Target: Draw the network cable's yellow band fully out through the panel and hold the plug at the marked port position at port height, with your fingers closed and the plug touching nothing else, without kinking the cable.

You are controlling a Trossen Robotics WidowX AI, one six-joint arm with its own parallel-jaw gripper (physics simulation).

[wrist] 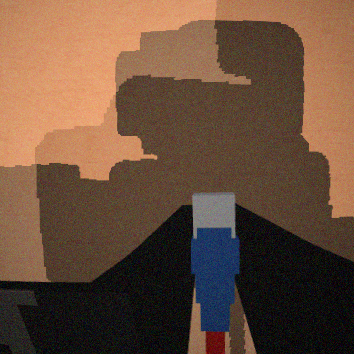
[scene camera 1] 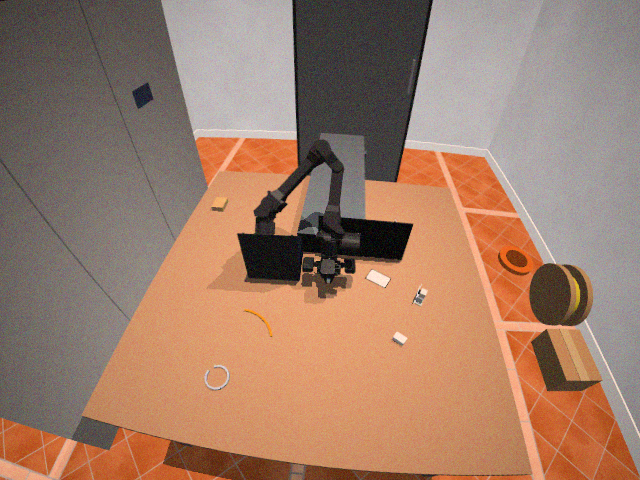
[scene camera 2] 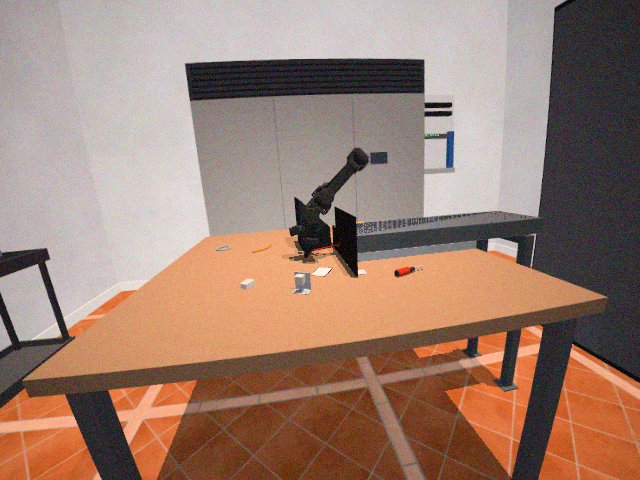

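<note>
My gripper (scene camera 1: 328, 282), (wrist: 207, 215) is visible, as is a blue plug (wrist: 214, 247).
</note>
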